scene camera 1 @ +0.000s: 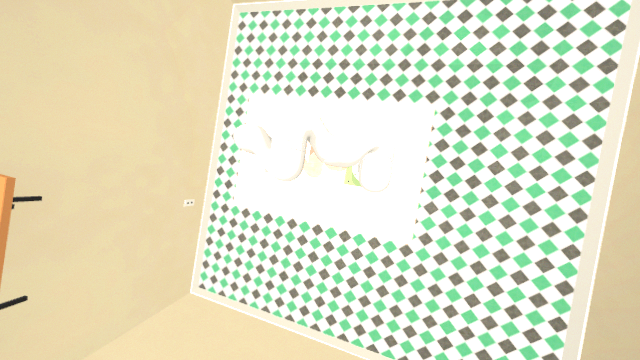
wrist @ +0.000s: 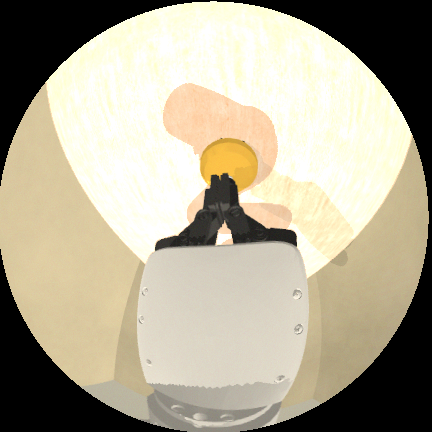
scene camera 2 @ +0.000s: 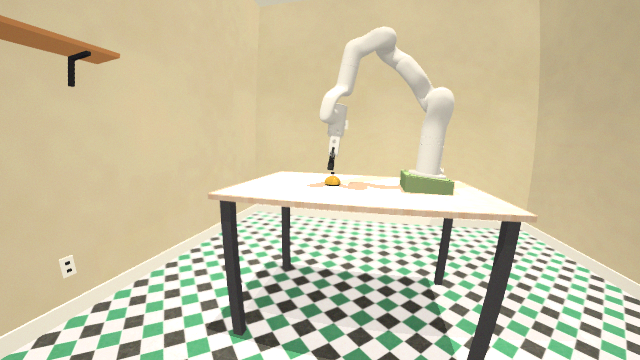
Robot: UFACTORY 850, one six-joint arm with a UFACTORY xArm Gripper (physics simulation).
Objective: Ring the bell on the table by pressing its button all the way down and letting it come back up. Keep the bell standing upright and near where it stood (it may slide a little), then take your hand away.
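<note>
The bell, an orange-yellow dome (scene camera 2: 332, 181) (wrist: 226, 154), stands upright on the table (scene camera 2: 260, 193) (wrist: 120, 100). Its small black button (scene camera 2: 332, 173) shows on top in scene camera 2 and is mostly hidden behind the fingertips in the wrist view. My gripper (scene camera 2: 330, 169) (wrist: 221, 184) is shut and empty, pointing down with its fingertips right over the button. A very small gap seems to show between them, but I cannot tell for certain whether they touch. The arm hides the bell and the fingers in scene camera 1.
The arm's green base block (scene camera 1: 349, 181) (scene camera 2: 426, 185) stands on the table, right of the bell in scene camera 2. A wooden wall shelf (scene camera 2: 55, 42) is at the upper left there, away from the table. Shadows of the arm lie around the bell.
</note>
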